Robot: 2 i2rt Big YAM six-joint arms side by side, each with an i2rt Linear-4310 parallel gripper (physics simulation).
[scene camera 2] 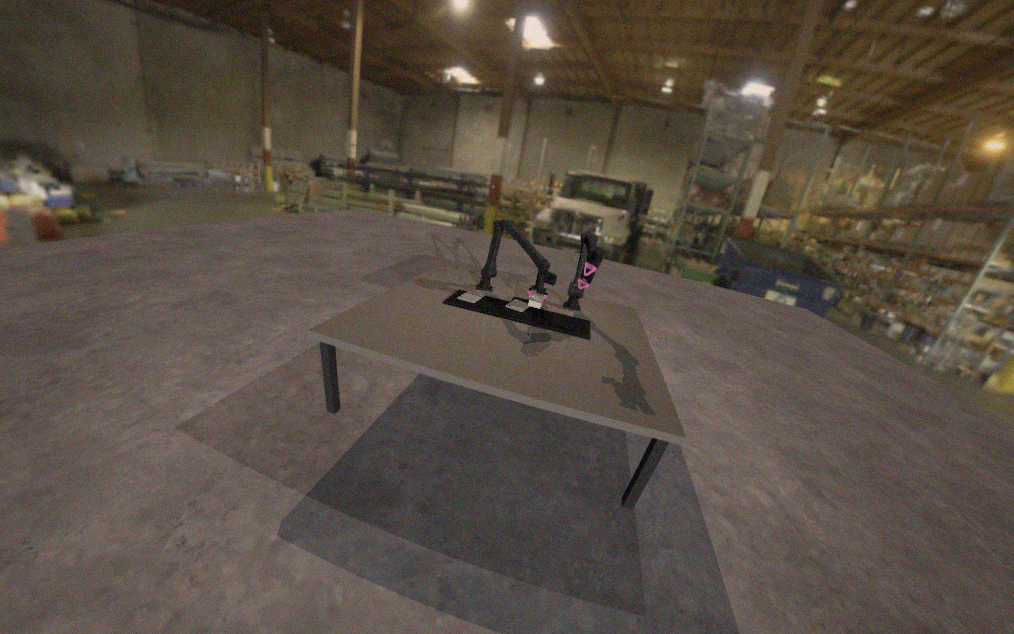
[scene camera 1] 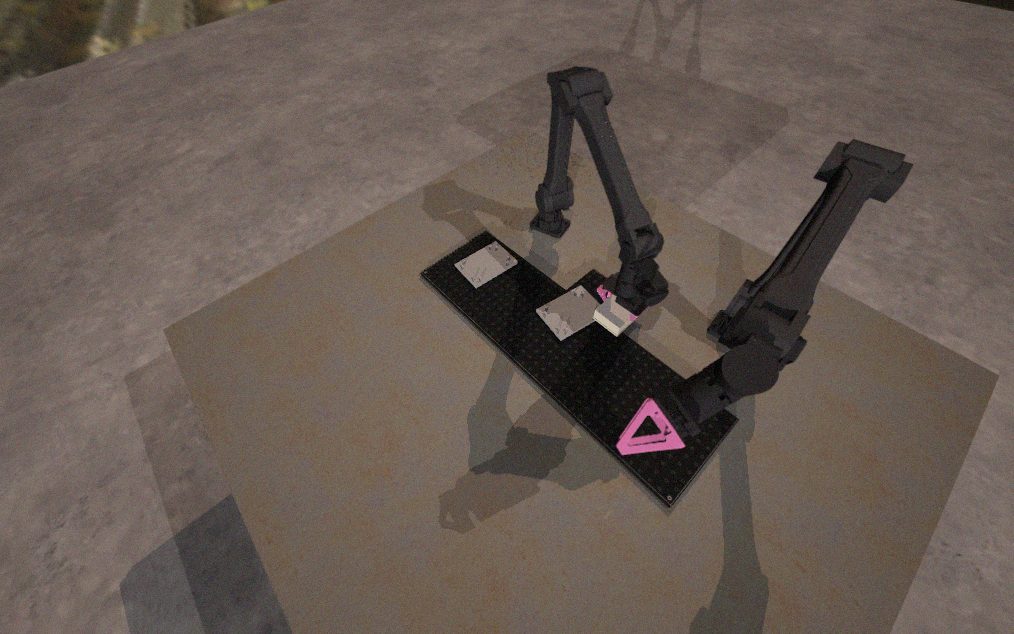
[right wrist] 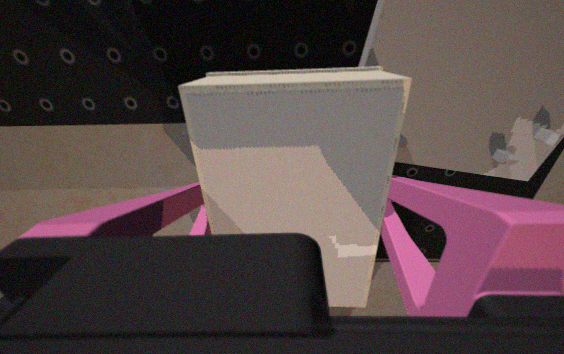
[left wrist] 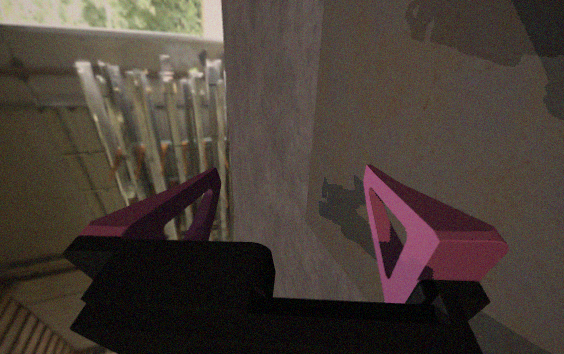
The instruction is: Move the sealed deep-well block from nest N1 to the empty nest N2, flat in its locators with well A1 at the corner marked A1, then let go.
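Frame: origin at the left arm's base, x back, y right, z up, level; centimetres.
Seen in the pictures: left gripper, between the fingertips: (scene camera 2: 581, 282) (scene camera 1: 620, 445) (left wrist: 289, 174); right gripper, between the fingertips: (scene camera 2: 535, 301) (scene camera 1: 618, 311) (right wrist: 293, 185); left arm's base, origin of its link: (scene camera 2: 571, 307); right arm's base, origin of its link: (scene camera 2: 484, 288) (scene camera 1: 549, 225).
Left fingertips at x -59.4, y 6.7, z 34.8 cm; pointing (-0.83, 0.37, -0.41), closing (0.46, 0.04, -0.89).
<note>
Offsets run from my left fingertips to a thing's middle. Level surfaces: height alone.
The pale sealed block @[dx +43.4, dy +20.1, dz -30.2 cm] (scene camera 1: 613, 319) (scene camera 2: 536, 303) (right wrist: 290, 190) is in my right gripper (scene camera 1: 618, 306) (right wrist: 293, 185), whose pink fingers are shut on its two sides. The block is held at the right side of the middle nest plate @[dx +36.0, dy +31.1, dz -32.5 cm] (scene camera 1: 566, 314) (scene camera 2: 515, 305) (right wrist: 460, 75), off its locators. The other nest plate @[dx +34.5, dy +63.1, dz -32.5 cm] (scene camera 1: 484, 264) (scene camera 2: 471, 297), at the left end in both scene views, has nothing on it. Labels N1, N2 and A1 are not readable, and well A1 cannot be told. My left gripper (left wrist: 289, 174) (scene camera 2: 587, 276) is open and empty, above the board's right end in scene camera 1.
A long black perforated board @[dz -33.6 cm] (scene camera 1: 590, 381) (scene camera 2: 557, 319) (right wrist: 100, 80) carries both nest plates on the brown table @[dz -34.8 cm] (scene camera 1: 358, 448) (scene camera 2: 448, 347). A small part of the board juts out behind the middle plate. The left arm (scene camera 1: 792, 284) stands right of the right arm (scene camera 1: 609, 160).
</note>
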